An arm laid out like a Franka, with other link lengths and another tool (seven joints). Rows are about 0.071 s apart.
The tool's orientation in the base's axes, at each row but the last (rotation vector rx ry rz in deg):
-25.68, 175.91, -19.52
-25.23, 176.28, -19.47
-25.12, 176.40, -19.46
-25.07, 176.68, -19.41
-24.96, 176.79, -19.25
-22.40, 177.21, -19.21
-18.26, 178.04, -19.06
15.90, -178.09, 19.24
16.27, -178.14, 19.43
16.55, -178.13, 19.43
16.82, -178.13, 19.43
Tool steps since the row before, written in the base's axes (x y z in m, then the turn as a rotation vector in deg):
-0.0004, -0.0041, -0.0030, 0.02, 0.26, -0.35
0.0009, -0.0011, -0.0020, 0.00, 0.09, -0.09
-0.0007, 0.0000, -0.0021, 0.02, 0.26, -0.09
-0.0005, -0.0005, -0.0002, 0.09, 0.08, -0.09
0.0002, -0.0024, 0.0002, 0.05, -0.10, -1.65
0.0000, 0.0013, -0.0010, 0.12, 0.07, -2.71
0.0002, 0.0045, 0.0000, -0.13, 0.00, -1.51
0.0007, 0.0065, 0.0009, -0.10, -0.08, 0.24
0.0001, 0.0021, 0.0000, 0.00, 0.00, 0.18
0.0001, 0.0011, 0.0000, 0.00, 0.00, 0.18
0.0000, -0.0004, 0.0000, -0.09, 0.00, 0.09
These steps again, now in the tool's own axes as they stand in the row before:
0.0015, -0.0031, 0.0038, -0.10, 0.31, 0.29
-0.0006, -0.0008, 0.0022, -0.03, 0.10, 0.07
0.0006, 0.0006, 0.0020, -0.09, 0.26, 0.03
0.0006, -0.0003, 0.0003, -0.11, 0.07, 0.07
0.0005, -0.0023, 0.0003, -0.06, 0.24, 1.63
-0.0003, 0.0014, 0.0007, -0.19, 0.61, 2.64
-0.0011, 0.0043, -0.0009, 0.10, 0.34, 1.47
-0.0018, 0.0059, -0.0022, 0.12, -0.11, -0.22
-0.0005, 0.0020, -0.0004, 0.00, -0.04, -0.18
-0.0003, 0.0010, -0.0002, 0.00, -0.04, -0.18
0.0001, -0.0004, 0.0001, 0.09, 0.00, -0.09

